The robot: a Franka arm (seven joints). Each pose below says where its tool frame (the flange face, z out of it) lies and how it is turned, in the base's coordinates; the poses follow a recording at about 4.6 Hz.
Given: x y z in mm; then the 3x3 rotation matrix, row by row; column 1 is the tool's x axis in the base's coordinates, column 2 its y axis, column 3 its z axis. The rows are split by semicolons.
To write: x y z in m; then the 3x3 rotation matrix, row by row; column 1 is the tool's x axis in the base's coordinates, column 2 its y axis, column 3 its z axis. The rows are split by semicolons. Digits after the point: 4 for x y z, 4 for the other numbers.
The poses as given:
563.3 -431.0 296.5; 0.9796 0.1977 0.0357; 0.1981 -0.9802 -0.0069; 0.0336 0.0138 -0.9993
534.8 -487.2 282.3; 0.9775 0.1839 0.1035; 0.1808 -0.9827 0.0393; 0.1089 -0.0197 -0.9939
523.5 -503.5 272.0; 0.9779 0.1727 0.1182; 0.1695 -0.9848 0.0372; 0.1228 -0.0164 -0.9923
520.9 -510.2 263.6; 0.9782 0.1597 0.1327; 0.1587 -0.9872 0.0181; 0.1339 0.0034 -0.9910
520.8 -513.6 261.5; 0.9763 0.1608 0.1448; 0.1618 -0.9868 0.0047; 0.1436 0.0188 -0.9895
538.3 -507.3 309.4; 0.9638 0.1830 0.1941; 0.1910 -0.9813 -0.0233; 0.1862 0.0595 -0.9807
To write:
0.5633 -0.4310 0.2965; 0.9796 0.1977 0.0357; 0.1981 -0.9802 -0.0069; 0.0336 0.0138 -0.9993
0.5348 -0.4872 0.2823; 0.9775 0.1839 0.1035; 0.1808 -0.9827 0.0393; 0.1089 -0.0197 -0.9939
0.5235 -0.5035 0.2720; 0.9779 0.1727 0.1182; 0.1695 -0.9848 0.0372; 0.1228 -0.0164 -0.9923
0.5209 -0.5102 0.2636; 0.9782 0.1597 0.1327; 0.1587 -0.9872 0.0181; 0.1339 0.0034 -0.9910
0.5208 -0.5136 0.2615; 0.9763 0.1608 0.1448; 0.1618 -0.9868 0.0047; 0.1436 0.0188 -0.9895
0.5383 -0.5073 0.3094; 0.9638 0.1830 0.1941; 0.1910 -0.9813 -0.0233; 0.1862 0.0595 -0.9807

